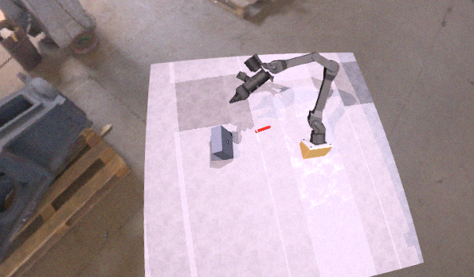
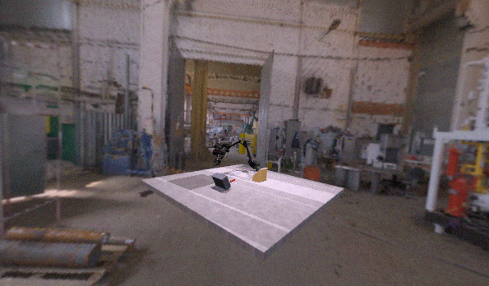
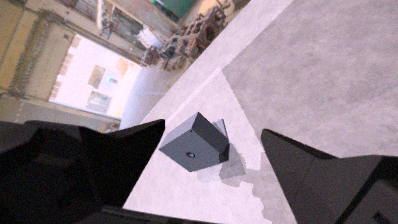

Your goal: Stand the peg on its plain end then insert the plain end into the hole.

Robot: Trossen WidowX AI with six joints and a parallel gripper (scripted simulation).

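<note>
Now: the peg 17 cm below my gripper tip, 13 cm behind it and 10 cm to the left of it. Round my gripper tip: grey sloped panel 15 cm to the left, 12 cm below, 8 cm ahead.
</note>
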